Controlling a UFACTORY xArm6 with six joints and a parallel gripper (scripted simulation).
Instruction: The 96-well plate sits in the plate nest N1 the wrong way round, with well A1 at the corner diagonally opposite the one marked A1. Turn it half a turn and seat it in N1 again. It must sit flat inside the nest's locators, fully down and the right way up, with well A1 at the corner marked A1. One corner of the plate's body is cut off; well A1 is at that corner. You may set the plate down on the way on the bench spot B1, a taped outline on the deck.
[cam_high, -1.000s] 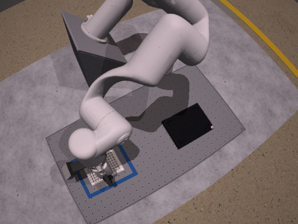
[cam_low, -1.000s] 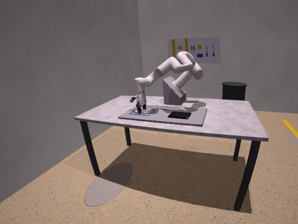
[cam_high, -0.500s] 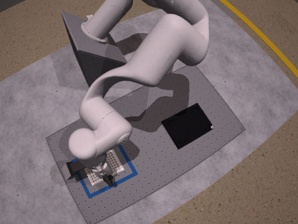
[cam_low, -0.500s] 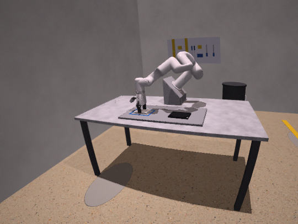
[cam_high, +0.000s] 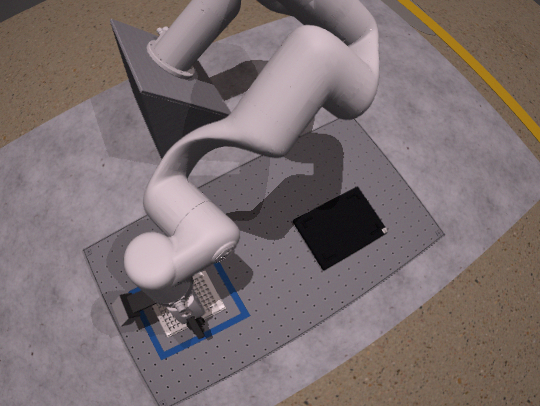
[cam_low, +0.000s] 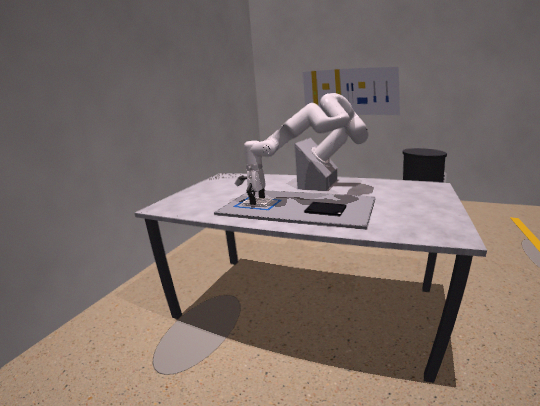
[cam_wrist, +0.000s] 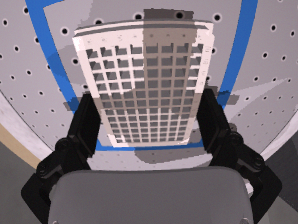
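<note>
Right now my hand is 1 cm above the white 96-well plate. From my hand the other things lie so: white A1 mark: 42 cm to the left, 8 cm ahead, 1 cm below; then black plate nest N1: 35 cm to the left, 2 cm ahead, 1 cm below.
</note>
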